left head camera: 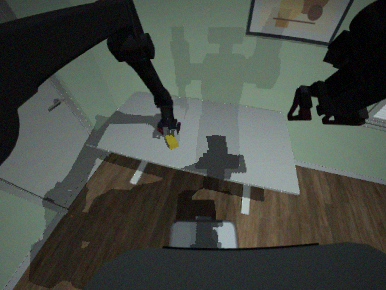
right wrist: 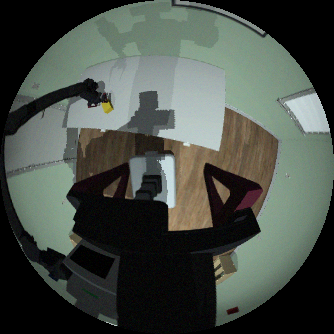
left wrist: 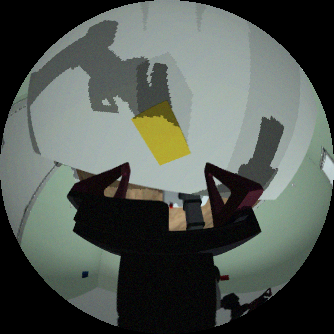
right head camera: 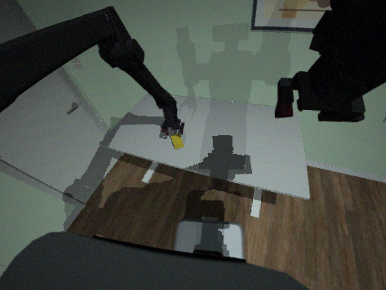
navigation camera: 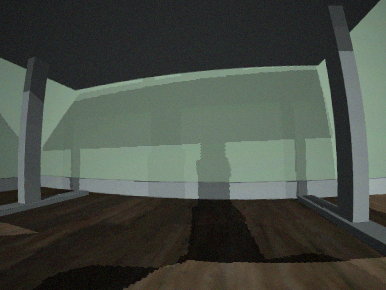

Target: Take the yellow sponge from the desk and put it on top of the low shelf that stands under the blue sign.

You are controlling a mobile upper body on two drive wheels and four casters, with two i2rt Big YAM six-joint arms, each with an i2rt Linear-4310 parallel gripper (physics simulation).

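Frame: origin at the left arm's base, x ahead, y left, z up, level; metres.
Seen in the pictures: left gripper, fingertip midpoint: (left head camera: pixel 170 134) (right wrist: pixel 101 103) (left wrist: pixel 166 166) (right head camera: pixel 175 134); right gripper, fingertip midpoint: (left head camera: pixel 305 119) (right wrist: pixel 166 166) (right head camera: pixel 297 116).
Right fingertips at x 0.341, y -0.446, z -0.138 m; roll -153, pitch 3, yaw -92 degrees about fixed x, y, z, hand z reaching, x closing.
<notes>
A point is followed by its place in that frame.
The yellow sponge (left head camera: pixel 172 142) @(x 0.697, y -0.007, z -0.645 m) (right head camera: pixel 177 142) @(x 0.698, y -0.007, z -0.645 m) (left wrist: pixel 162 135) @(x 0.729, y 0.006, z -0.645 m) (right wrist: pixel 107 106) @(x 0.707, y -0.016, z -0.645 m) lies on the white desk (left head camera: pixel 270 150) @(x 0.668, y -0.679, z -0.690 m) (right head camera: pixel 280 155) @(x 0.631, y -0.675, z -0.690 m) (left wrist: pixel 220 100) @(x 0.798, y -0.106, z -0.690 m) (right wrist: pixel 200 100) @(x 0.705, y -0.665, z -0.690 m), toward its left part. My left gripper (left head camera: pixel 169 131) @(x 0.714, y -0.001, z -0.583 m) (right head camera: pixel 173 131) @(x 0.714, y -0.001, z -0.583 m) (left wrist: pixel 166 166) @(x 0.714, y -0.001, z -0.583 m) is open and close to the sponge; in the left wrist view the sponge shows just beyond the gap between the fingertips, turned at a slant. My right gripper (left head camera: pixel 316 120) (right head camera: pixel 305 116) @(x 0.341, y -0.446, z -0.138 m) (right wrist: pixel 166 166) @(x 0.341, y -0.446, z -0.138 m) is open and empty, high up at the right. A small blue sign (left wrist: pixel 85 274) @(x -1.788, y 1.867, z 0.358 m) shows on the wall in the left wrist view. I cannot make out the shelf under it.
A light wood shelf unit (right wrist: pixel 226 265) @(x -2.092, y -1.680, z -1.051 m) shows partly behind the right gripper, near a red sign (right wrist: pixel 232 310). A framed picture (left head camera: pixel 285 22) @(x 1.161, y -0.721, z -0.035 m) hangs on the wall behind the desk. A door (left head camera: pixel 45 135) @(x 0.783, y 1.152, z -0.654 m) stands at the left. Desk legs (navigation camera: pixel 30 150) @(x 1.038, y 0.463, z -1.152 m) (navigation camera: pixel 355 150) @(x 0.723, y -0.700, z -1.182 m) flank the space below the desk.
</notes>
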